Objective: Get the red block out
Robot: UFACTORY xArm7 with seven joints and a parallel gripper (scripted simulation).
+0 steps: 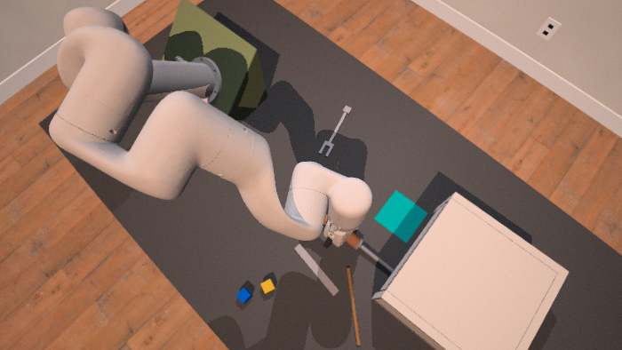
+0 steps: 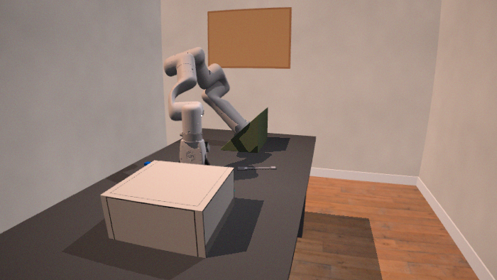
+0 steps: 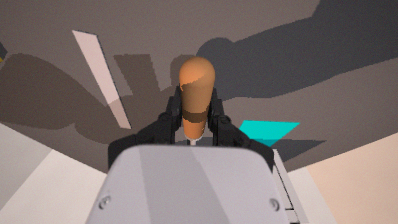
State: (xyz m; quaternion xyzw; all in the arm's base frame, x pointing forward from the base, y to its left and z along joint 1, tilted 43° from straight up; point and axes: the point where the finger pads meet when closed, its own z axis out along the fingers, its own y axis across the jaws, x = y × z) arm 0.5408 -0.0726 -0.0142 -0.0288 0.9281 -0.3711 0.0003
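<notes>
Now: hand 9 cm short of the teal square, 14 cm to the right of it and 2 cm above it. Round my hand: flat grey strip (2 cm ahead, 11 cm to the right, 2 cm below); wooden stick (14 cm ahead, 11 cm to the right, 2 cm below); hook tool (13 cm ahead, 4 cm to the left, 1 cm below).
</notes>
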